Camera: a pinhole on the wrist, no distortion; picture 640 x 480 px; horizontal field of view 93.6 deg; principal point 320.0 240.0 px. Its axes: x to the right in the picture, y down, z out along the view. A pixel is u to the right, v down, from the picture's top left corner.
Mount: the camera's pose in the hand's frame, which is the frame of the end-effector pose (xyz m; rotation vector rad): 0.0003 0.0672 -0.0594 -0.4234 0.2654 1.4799
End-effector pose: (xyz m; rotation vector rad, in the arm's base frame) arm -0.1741 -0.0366 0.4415 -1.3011 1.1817 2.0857
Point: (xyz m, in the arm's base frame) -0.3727 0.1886 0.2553
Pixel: outside the picture
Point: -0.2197 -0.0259 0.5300
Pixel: 165.1 367.9
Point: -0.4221 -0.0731 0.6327
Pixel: 433.7 273.6
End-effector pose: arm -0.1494 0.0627 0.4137 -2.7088 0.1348 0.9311
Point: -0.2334 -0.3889 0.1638
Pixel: 617.7 159.9
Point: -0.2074 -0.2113 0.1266
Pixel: 469.1 101.2
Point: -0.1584 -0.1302 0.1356
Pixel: 416.5 33.6
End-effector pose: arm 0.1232 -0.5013 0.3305 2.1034 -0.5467 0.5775
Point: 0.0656 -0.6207 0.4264
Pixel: 421.6 149.6
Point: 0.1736 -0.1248 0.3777
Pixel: behind the camera
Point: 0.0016 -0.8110 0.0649
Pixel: 171.9 351.2
